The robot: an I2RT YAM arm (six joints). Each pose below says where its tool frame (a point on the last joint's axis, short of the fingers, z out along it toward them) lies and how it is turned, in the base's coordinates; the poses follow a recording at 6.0 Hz.
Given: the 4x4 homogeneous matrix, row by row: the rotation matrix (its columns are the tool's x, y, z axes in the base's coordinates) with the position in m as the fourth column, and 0 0 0 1 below. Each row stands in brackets.
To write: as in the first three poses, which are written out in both.
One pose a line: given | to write
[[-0.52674, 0.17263, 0.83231, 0.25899], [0.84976, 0.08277, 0.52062, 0.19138], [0.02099, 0.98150, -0.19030, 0.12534], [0, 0, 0, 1]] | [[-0.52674, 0.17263, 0.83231, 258.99], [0.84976, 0.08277, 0.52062, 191.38], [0.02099, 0.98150, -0.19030, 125.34], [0, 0, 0, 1]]
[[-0.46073, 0.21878, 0.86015, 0.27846], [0.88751, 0.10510, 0.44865, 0.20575], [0.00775, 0.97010, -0.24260, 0.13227], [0, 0, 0, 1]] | [[-0.46073, 0.21878, 0.86015, 278.46], [0.88751, 0.10510, 0.44865, 205.75], [0.00775, 0.97010, -0.24260, 132.27], [0, 0, 0, 1]]
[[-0.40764, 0.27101, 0.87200, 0.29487], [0.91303, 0.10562, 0.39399, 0.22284], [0.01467, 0.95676, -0.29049, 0.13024], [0, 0, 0, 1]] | [[-0.40764, 0.27101, 0.87200, 294.87], [0.91303, 0.10562, 0.39399, 222.84], [0.01467, 0.95676, -0.29049, 130.24], [0, 0, 0, 1]]
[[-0.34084, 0.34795, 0.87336, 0.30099], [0.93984, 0.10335, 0.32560, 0.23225], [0.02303, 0.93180, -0.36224, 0.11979], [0, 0, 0, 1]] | [[-0.34084, 0.34795, 0.87336, 300.99], [0.93984, 0.10335, 0.32560, 232.25], [0.02303, 0.93180, -0.36224, 119.79], [0, 0, 0, 1]]
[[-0.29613, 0.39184, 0.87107, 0.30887], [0.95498, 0.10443, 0.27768, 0.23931], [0.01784, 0.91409, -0.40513, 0.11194], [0, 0, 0, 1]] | [[-0.29613, 0.39184, 0.87107, 308.87], [0.95498, 0.10443, 0.27768, 239.31], [0.01784, 0.91409, -0.40513, 111.94], [0, 0, 0, 1]]
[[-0.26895, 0.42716, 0.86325, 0.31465], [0.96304, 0.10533, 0.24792, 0.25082], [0.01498, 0.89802, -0.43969, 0.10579], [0, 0, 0, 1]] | [[-0.26895, 0.42716, 0.86325, 314.65], [0.96304, 0.10533, 0.24792, 250.82], [0.01498, 0.89802, -0.43969, 105.79], [0, 0, 0, 1]]
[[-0.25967, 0.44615, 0.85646, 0.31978], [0.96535, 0.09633, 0.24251, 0.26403], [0.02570, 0.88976, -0.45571, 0.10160], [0, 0, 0, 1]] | [[-0.25967, 0.44615, 0.85646, 319.78], [0.96535, 0.09633, 0.24251, 264.03], [0.02570, 0.88976, -0.45571, 101.60], [0, 0, 0, 1]]
